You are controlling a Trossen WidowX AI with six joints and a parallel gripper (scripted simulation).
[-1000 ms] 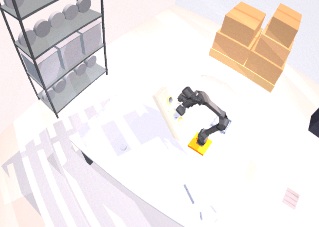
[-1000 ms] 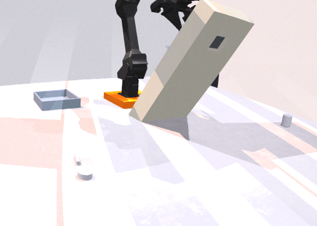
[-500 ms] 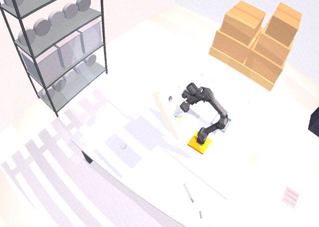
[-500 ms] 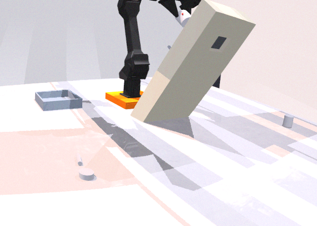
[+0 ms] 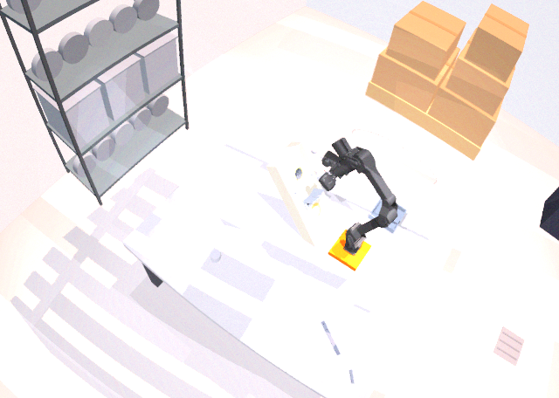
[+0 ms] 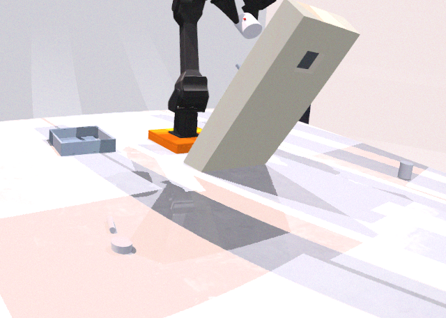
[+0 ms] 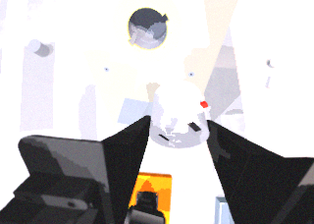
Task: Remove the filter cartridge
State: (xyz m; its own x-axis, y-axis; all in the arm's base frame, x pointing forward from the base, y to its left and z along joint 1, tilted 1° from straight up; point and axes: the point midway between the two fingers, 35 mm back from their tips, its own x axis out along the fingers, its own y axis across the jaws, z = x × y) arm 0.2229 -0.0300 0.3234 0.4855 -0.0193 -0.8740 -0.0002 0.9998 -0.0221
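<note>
Right now the grey-blue tray is 31 cm below my gripper tip, 29 cm behind it and 25 cm to the right of it. From my gripper tip the other things lie so: round filter cartridge: right at my gripper tip; then short peg: 34 cm to the right, 31 cm below, 15 cm ahead.
</note>
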